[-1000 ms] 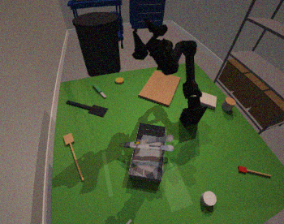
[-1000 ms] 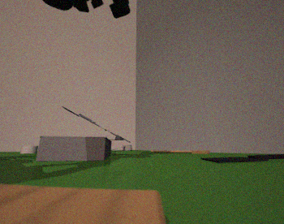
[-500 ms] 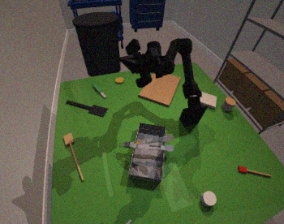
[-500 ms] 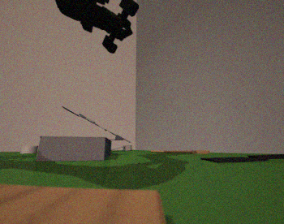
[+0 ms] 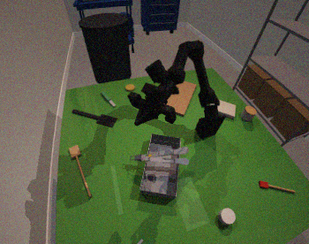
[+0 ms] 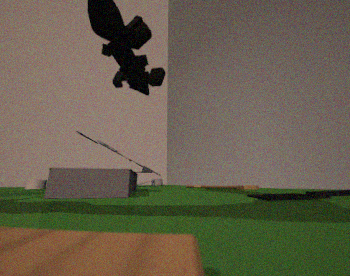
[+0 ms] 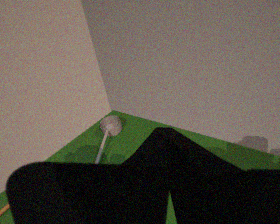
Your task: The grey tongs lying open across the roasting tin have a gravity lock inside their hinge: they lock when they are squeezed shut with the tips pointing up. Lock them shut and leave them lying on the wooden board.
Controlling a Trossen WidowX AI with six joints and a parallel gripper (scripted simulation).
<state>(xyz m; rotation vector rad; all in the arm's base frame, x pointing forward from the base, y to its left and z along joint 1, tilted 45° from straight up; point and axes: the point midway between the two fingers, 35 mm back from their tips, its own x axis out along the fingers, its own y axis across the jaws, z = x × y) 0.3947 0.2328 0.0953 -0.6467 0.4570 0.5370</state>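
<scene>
My gripper tip is now 330 mm above the grey roasting tin, 110 mm past it and 20 mm to the right of it. Also, from my gripper tip: black spatula (390 mm to the right, 350 mm below, 210 mm ahead); green-handled item (540 mm to the right, 350 mm below, 110 mm ahead); wooden board (490 mm to the right, 370 mm behind, 350 mm below).
</scene>
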